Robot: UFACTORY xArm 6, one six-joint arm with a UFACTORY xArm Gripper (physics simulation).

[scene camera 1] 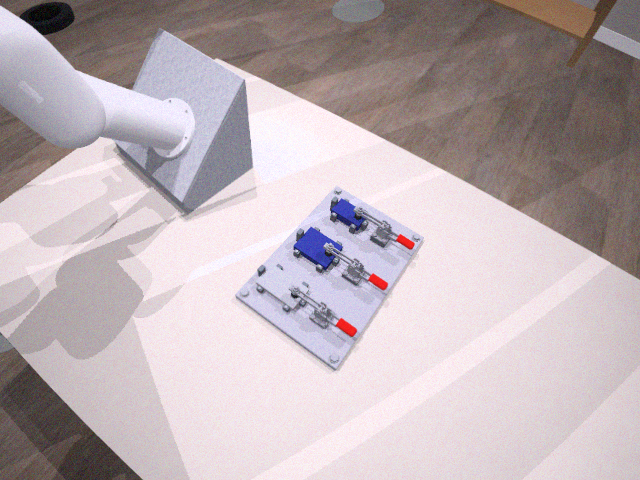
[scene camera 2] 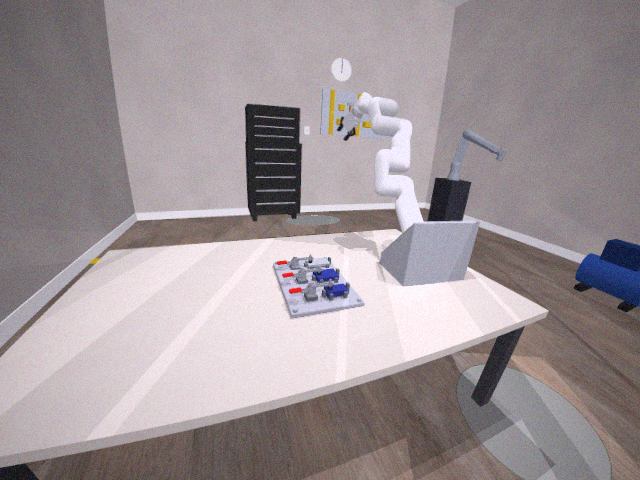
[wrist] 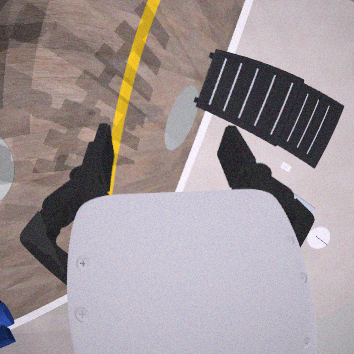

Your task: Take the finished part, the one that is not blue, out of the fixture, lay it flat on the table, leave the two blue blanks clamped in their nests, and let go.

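Note:
The pale grey finished part sits in the end nest of the grey fixture plate, with a toggle clamp's arm reaching over it. A larger blue blank sits in the middle nest and a smaller blue blank in the other end nest, each under its clamp arm. The red clamp handles lie low, pointing away from the parts. My gripper is open and empty, high above the table and away from the fixture. It does not show in scene camera 1.
The grey wedge-shaped arm mount stands on the white table, beside the fixture's part side. A black drawer cabinet stands by the far wall. Another grey robot arm stands on a black pedestal beyond the table.

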